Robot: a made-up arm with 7 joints.
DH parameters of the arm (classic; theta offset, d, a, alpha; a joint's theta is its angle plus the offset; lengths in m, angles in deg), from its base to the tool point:
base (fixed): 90 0.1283 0 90
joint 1: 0 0.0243 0.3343 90
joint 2: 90 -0.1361 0.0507 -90
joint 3: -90 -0.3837 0.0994 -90
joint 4: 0 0.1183 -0.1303 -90
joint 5: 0 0.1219 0.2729 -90
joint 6: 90 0.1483 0.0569 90
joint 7: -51.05 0 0.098 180
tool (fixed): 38.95 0.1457 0 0
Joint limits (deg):
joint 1: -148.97..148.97
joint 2: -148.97..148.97
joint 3: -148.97..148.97
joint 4: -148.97..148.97
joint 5: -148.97..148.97
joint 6: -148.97..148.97
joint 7: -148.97..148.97
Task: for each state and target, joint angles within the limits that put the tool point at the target. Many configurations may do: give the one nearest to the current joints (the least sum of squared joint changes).
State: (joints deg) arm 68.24 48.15 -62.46 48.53 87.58 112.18 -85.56
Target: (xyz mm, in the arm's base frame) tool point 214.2 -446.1 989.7
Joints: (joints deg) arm 93.86 19.37 -56.16 15.87 76.36 113.99 -87.97
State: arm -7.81 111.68 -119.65 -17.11 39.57 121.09 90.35
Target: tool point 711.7 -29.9 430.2
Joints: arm 7.86 105.12 -123.33 -20.39 60.21 119.80 89.24
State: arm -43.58 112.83 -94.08 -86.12 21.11 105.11 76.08
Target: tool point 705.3 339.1 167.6
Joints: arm -39.13 121.86 -86.21 -69.76 44.97 101.01 77.59
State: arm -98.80 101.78 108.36 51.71 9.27 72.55 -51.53
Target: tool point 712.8 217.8 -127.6
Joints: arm -91.04 89.47 107.71 35.70 -2.48 96.97 -64.12
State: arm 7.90 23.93 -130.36 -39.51 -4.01 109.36 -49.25
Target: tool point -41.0 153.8 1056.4
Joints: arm 52.99 20.52 -143.84 -46.60 2.00 114.41 -52.48
